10 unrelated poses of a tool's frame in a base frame.
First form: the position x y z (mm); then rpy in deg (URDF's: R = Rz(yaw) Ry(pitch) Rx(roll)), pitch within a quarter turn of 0, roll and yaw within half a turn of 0.
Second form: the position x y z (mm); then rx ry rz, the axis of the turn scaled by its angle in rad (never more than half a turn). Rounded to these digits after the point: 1 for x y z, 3 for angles.
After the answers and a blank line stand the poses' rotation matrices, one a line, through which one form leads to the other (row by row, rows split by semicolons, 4 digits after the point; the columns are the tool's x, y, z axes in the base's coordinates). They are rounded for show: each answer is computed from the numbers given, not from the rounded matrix.
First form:
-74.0, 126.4, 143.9, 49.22, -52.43, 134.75
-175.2, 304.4, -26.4, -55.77, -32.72, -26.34
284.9, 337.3, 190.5, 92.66, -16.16, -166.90
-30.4, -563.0, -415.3, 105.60, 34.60, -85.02
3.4, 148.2, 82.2, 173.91, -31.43, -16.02
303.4, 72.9, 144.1, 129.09, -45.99, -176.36
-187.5, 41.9, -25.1, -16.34, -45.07, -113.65
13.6, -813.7, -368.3, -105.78, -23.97, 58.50
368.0, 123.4, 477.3, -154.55, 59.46, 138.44
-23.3, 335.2, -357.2, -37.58, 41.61, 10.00
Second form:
-74.0, 126.4, 143.9, 1.483, 0.549, 2.374
-175.2, 304.4, -26.4, -1.061, -0.301, -0.691
284.9, 337.3, 190.5, -0.042, -2.043, -1.887
-30.4, -563.0, -415.3, 1.842, -1.030, -1.525
3.4, 148.2, 82.2, 2.827, -0.441, 0.776
303.4, 72.9, 144.1, -0.364, -2.150, -0.988
-187.5, 41.9, -25.1, -0.961, -0.241, -1.962
13.6, -813.7, -368.3, -1.438, -1.139, 0.334
368.0, 123.4, 477.3, 1.026, 1.919, -0.893
-23.3, 335.2, -357.2, -0.688, 0.645, 0.399

-0.4293 -0.0413 0.9022; 0.4330 -0.8861 0.1654; 0.7926 0.4617 0.3982
0.7540 0.6501 0.0944; -0.3733 0.3058 0.8759; 0.5405 -0.6956 0.4733
-0.9355 0.2603 -0.2390; -0.2177 0.1082 0.9700; 0.2783 0.9595 -0.0446
0.0715 -0.2204 -0.9728; -0.8200 -0.5682 0.0685; -0.5678 0.7928 -0.2214
0.8201 -0.3276 0.4691; -0.2355 -0.9405 -0.2451; 0.5215 0.0905 -0.8485
-0.6934 0.5171 -0.5019; -0.0441 0.6647 0.7458; 0.7192 0.5393 -0.4381
-0.2833 0.7991 0.5302; -0.6469 -0.5674 0.5095; 0.7080 -0.1987 0.6777
0.4774 0.4361 -0.7628; 0.7791 0.1912 0.5970; 0.4063 -0.8793 -0.2485
-0.3802 0.8760 0.2968; 0.3371 0.4301 -0.8375; -0.8613 -0.2184 -0.4588
0.7363 -0.5365 0.4124; 0.1298 0.7101 0.6920; -0.6641 -0.4560 0.5925

